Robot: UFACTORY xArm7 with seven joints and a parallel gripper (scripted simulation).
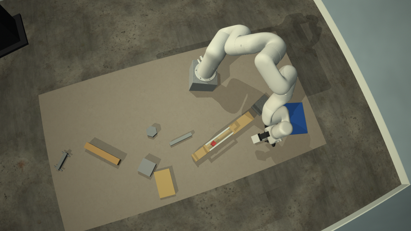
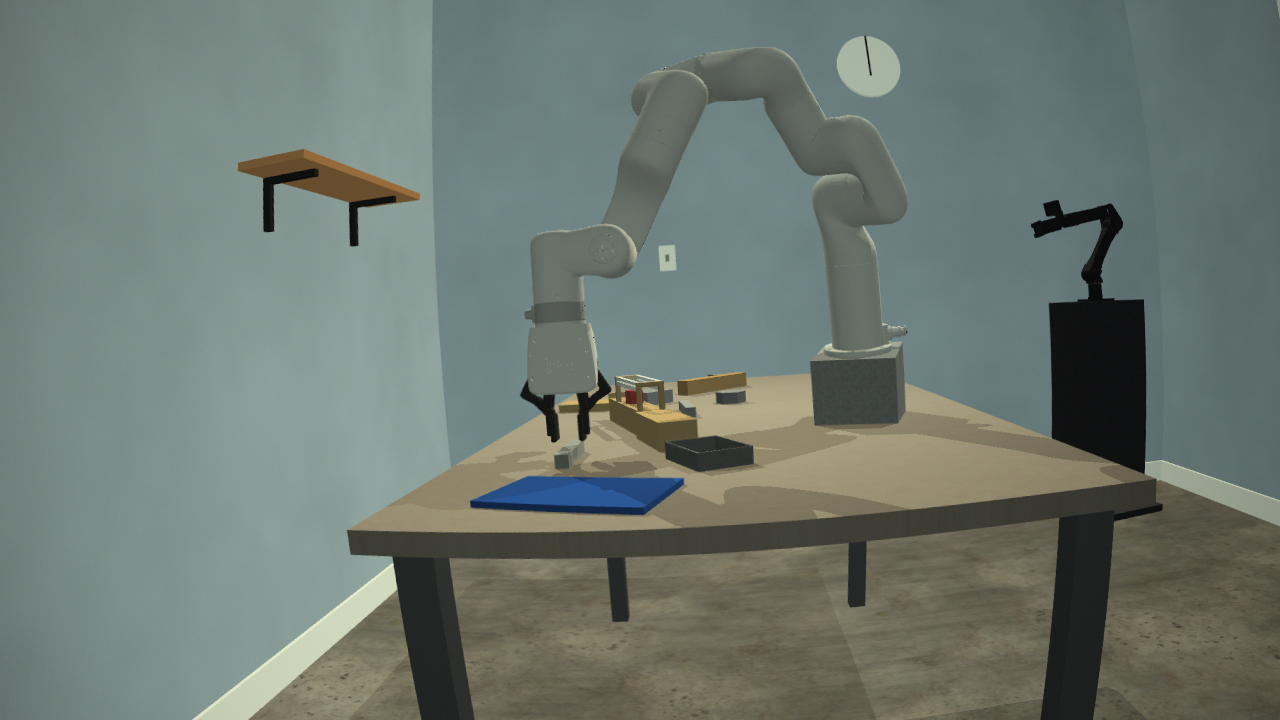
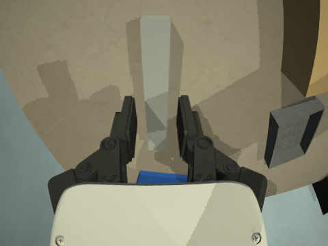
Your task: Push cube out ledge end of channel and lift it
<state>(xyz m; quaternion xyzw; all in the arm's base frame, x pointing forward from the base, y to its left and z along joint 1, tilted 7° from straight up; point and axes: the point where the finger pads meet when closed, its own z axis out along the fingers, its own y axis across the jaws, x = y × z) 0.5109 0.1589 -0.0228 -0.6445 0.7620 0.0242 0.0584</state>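
Right now the channel is 120 mm behind my hand, 260 mm to the right of it and 10 mm above it. Round my hand: tan plate (50 mm behind, 650 mm to the right, 40 mm below); then blue mat (10 mm behind, 260 mm to the left, 50 mm below); then dark tray (190 mm behind, 100 mm to the left, 40 mm below).
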